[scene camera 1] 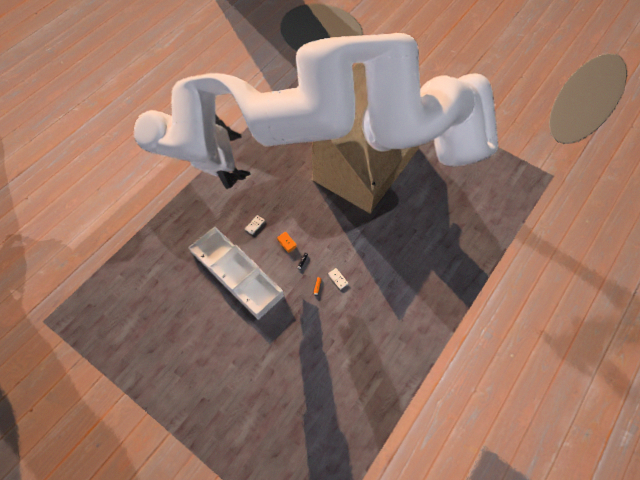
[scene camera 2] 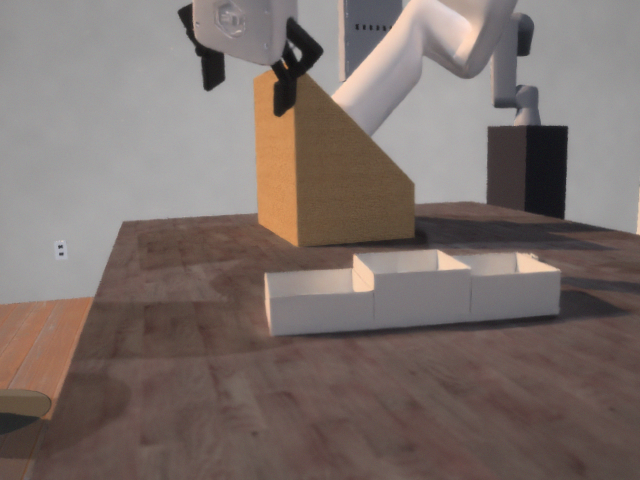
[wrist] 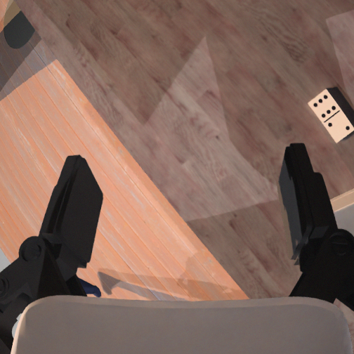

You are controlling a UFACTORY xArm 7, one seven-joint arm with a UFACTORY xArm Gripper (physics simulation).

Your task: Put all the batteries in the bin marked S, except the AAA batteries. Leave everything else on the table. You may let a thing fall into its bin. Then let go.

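Places are measured from the arm's base along level axes (x back, y right, z up), in metres.
Where they show: gripper, between the fingertips: [scene camera 1: 240, 156] [scene camera 2: 248, 97]; arm's base, origin of its link: [scene camera 2: 334, 135].
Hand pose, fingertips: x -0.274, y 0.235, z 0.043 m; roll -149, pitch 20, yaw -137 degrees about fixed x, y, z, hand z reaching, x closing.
Observation:
Each offset is from my fingertips to the top centre of the thing.
My gripper [scene camera 1: 238, 155] [scene camera 2: 248, 99] [wrist: 184, 169] is open and empty, high above the table's back left part in scene camera 1. A small black cylinder {dx -0.087, dy -0.208, dz -0.190 m} [scene camera 1: 302, 261] with a pale end, like a battery, and a small orange cylinder {dx -0.130, dy -0.275, dz -0.190 m} [scene camera 1: 317, 286], also battery-like, lie on the table right of the bins. An orange block {dx -0.061, dy -0.147, dz -0.183 m} [scene camera 1: 286, 242] with small dark marks lies near the black one. Their sizes and labels are too small to read. Three joined white bins {dx -0.195, dy -0.081, dz -0.154 m} [scene camera 1: 271, 305] [scene camera 2: 421, 299] stand in a row; their letters are unreadable, so I cannot tell which is S.
A white domino {dx -0.056, dy -0.048, dz -0.193 m} [scene camera 1: 254, 225] [wrist: 332, 116] lies beside the bins' far end. Another white domino-like tile {dx -0.087, dy -0.309, dz -0.193 m} [scene camera 1: 338, 279] lies right of the orange cylinder. A tan wedge-shaped block [scene camera 1: 336, 175] [scene camera 2: 351, 191] stands behind, near the arm. The table's edge runs below the gripper in the wrist view.

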